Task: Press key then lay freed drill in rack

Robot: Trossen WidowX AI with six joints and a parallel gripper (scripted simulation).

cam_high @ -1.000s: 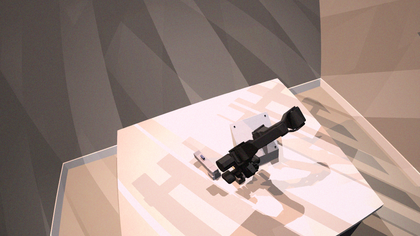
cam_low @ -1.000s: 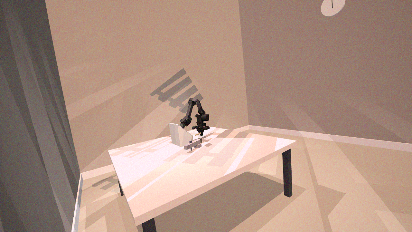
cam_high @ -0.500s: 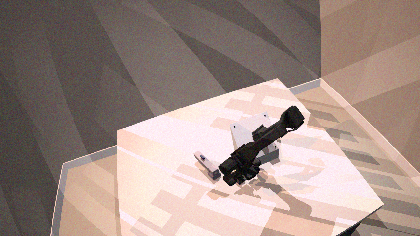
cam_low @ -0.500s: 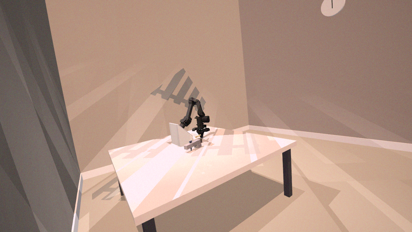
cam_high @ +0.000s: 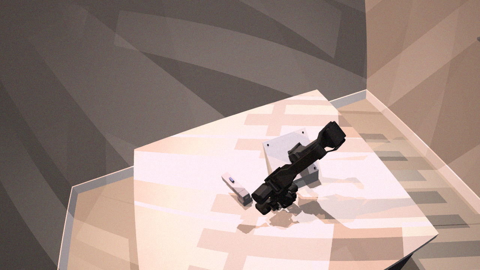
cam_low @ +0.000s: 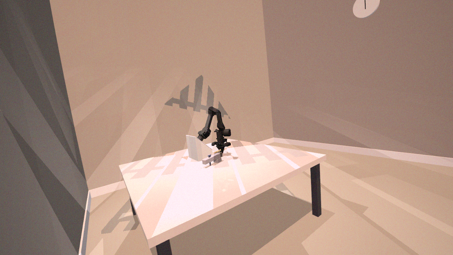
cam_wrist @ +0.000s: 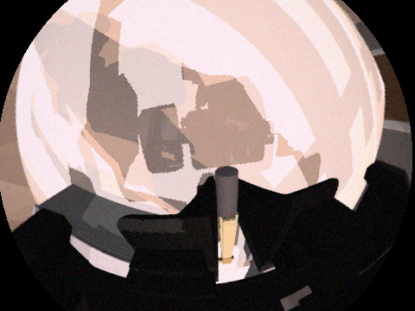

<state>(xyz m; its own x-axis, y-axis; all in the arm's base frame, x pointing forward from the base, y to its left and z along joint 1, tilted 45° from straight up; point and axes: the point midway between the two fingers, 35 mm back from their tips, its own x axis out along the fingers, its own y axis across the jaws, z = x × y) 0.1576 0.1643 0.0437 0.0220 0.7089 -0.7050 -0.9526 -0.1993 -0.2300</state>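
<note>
Now: the drill 10 mm ahead of my gripper tip, 40 mm to the right of it and 30 mm above it. Also, from my gripper tip: blue key (140 mm ahead, 210 mm to the right, 30 mm above); then grey sleeve fixture (130 mm ahead, 190 mm to the right, 20 mm above).
</note>
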